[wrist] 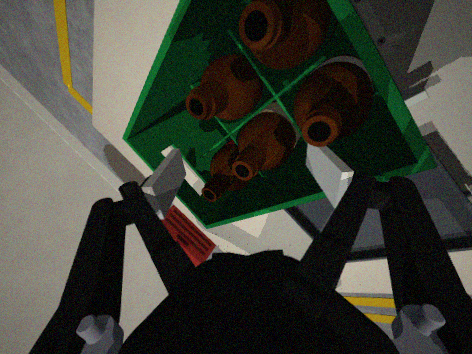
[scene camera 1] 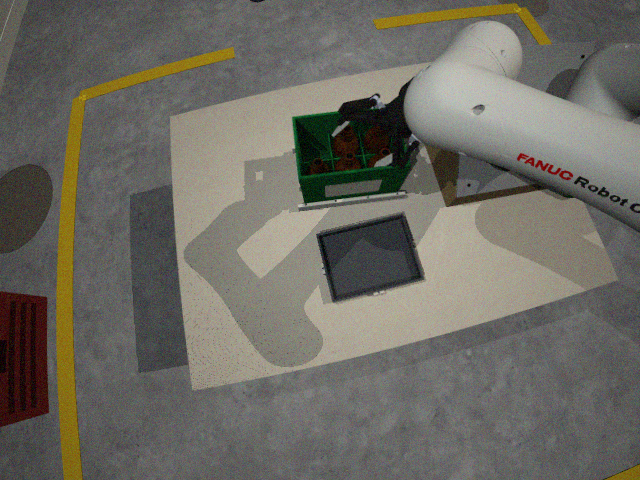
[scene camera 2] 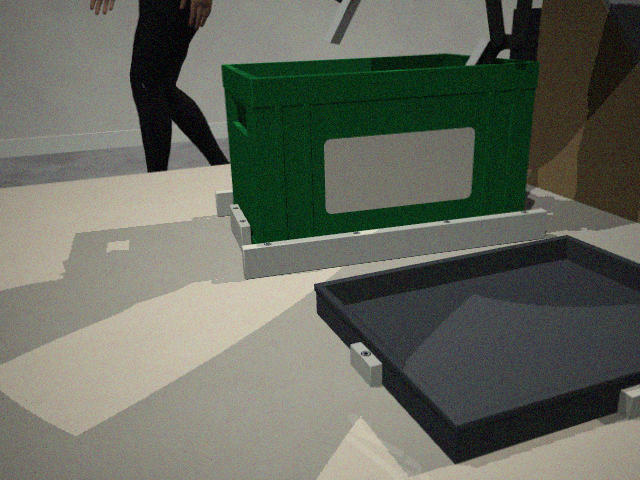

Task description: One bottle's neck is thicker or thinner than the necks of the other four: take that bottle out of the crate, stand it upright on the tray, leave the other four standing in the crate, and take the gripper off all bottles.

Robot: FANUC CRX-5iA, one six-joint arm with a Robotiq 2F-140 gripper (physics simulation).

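Observation:
The green crate holds brown bottles, seen from above in the wrist view: back right, back middle, front right, front middle and front left. The back left compartment holds no bottle. Perspective makes the neck thicknesses hard to compare. My gripper is open and empty, tilted over the crate. In scene camera 2, one fingertip hangs above the rim and the other reaches the rim's height. The dark tray stands in front of the crate, with no bottle on it.
Light rails edge the crate's base. Small blocks sit against the tray. A brown box stands right of the crate. A person stands behind the table. A red object lies beyond the table.

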